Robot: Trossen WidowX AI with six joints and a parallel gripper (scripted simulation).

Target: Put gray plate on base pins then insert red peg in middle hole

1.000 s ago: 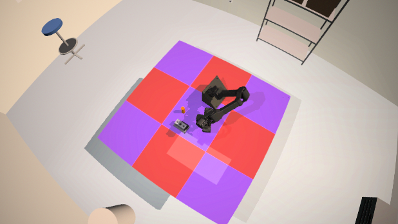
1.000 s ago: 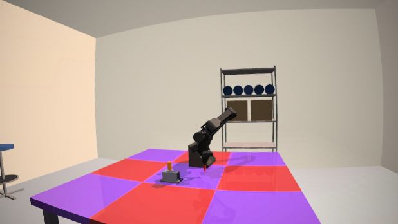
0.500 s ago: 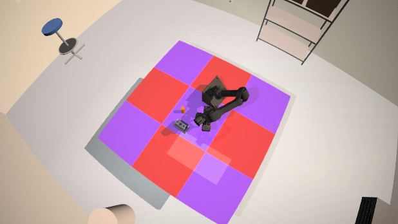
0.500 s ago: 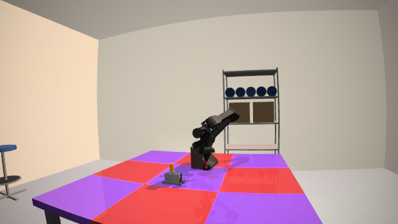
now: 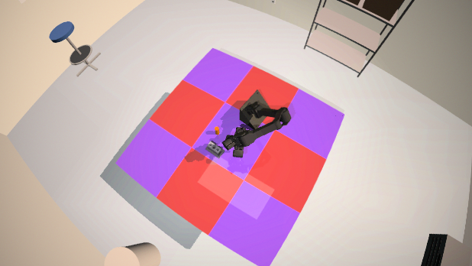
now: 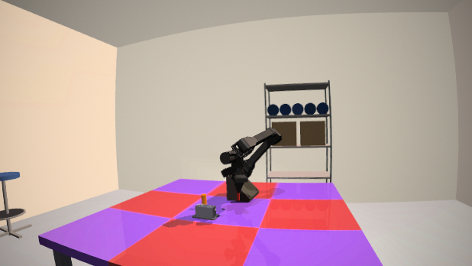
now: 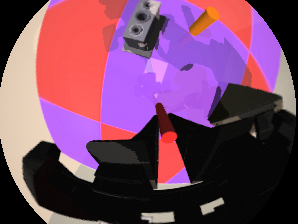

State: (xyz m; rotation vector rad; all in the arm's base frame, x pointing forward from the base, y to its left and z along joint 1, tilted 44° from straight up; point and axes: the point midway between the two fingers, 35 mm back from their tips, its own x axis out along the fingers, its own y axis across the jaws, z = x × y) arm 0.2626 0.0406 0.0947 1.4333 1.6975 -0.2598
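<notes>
The gray plate is 80 mm ahead of my gripper tip, 140 mm to the right of it and 70 mm below it. From my gripper tip the other things lie so: red peg right at my gripper tip; dark flat base 80 mm ahead, 140 mm to the right, 110 mm below; orange cylinder 30 mm behind, 210 mm to the right, 70 mm below.
</notes>
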